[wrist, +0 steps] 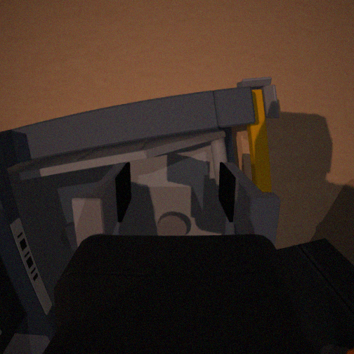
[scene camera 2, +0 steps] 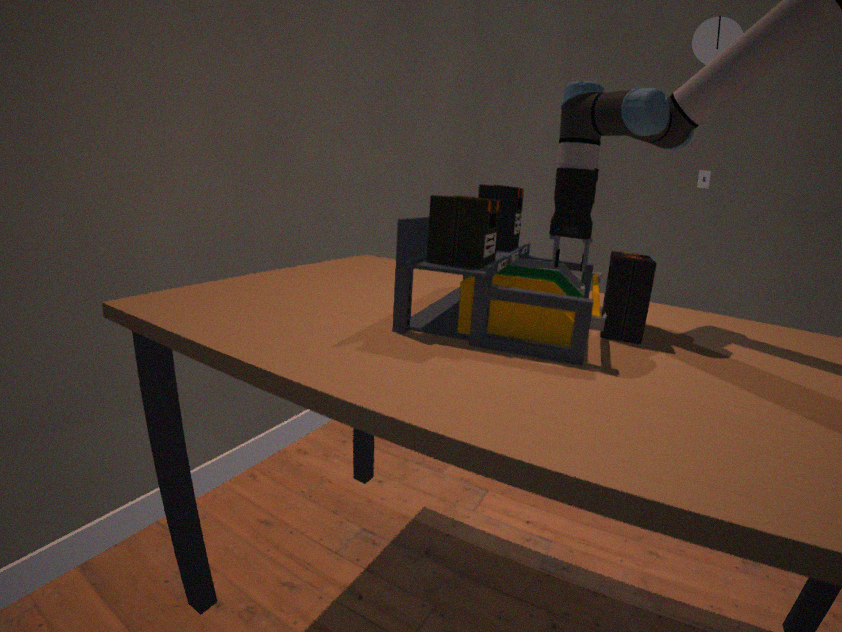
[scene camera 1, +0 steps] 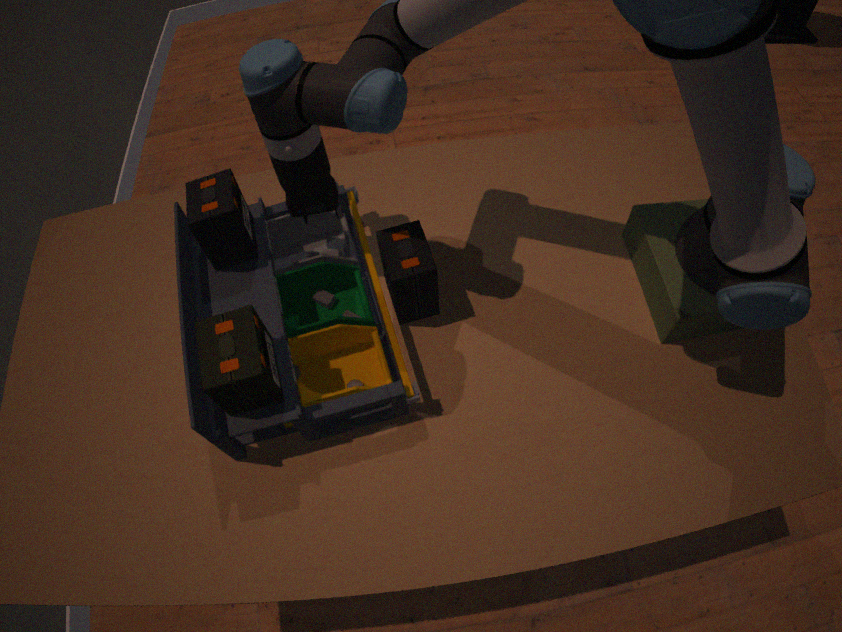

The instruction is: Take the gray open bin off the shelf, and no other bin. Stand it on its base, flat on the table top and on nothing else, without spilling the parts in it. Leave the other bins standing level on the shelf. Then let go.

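Frame: origin at the arm's base, x ahead, y left, z up, level; metres.
Where they show: gripper, fingertip midpoint: (scene camera 2: 568, 269) (scene camera 1: 322, 216).
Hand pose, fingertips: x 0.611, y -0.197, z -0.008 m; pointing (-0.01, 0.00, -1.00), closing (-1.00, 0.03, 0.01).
Note:
After its pixels a point has its place.
The gray open bin (scene camera 1: 284, 246) @(y -0.200, x 0.691, z -0.073 m) (wrist: 152, 176) stands in the shelf (scene camera 1: 357, 401) @(y 0.129, x 0.587, z 0.003 m) (scene camera 2: 537, 297) @(y 0.137, x 0.593, z -0.002 m) (wrist: 125, 120), at the end farthest from scene camera 1. A round part (wrist: 174, 224) and other gray shapes show inside it. The green bin (scene camera 1: 296, 300) @(y -0.088, x 0.675, z -0.073 m) (scene camera 2: 537, 272) @(y -0.094, x 0.650, z -0.008 m) and the yellow bin (scene camera 1: 346, 361) @(y 0.033, x 0.604, z -0.073 m) (scene camera 2: 530, 323) @(y 0.110, x 0.604, z -0.045 m) stand beside it in the same row, with loose parts inside. My gripper (scene camera 1: 321, 217) @(y -0.196, x 0.611, z -0.008 m) (scene camera 2: 571, 258) @(y -0.196, x 0.611, z -0.008 m) (wrist: 174, 180) is open and empty, pointing down over the gray bin. Its fingers reach down near the rim; whether they touch the bin is not clear.
Two dark boxes (scene camera 1: 219, 221) @(y -0.113, x 0.738, z 0.126 m) (scene camera 1: 239, 360) @(y 0.098, x 0.710, z 0.115 m) stand on the shelf's raised rear level. Another dark box (scene camera 1: 409, 272) @(y -0.026, x 0.490, z 0.048 m) (scene camera 2: 629, 297) @(y -0.020, x 0.483, z -0.011 m) (wrist: 320, 270) stands on the table close to the shelf's front. A yellow strip (scene camera 1: 380, 293) @(y -0.040, x 0.536, z -0.017 m) (wrist: 261, 150) runs along that front. A green block (scene camera 1: 652, 261) @(y -0.015, x 0.113, z -0.010 m) lies by the robot's base.

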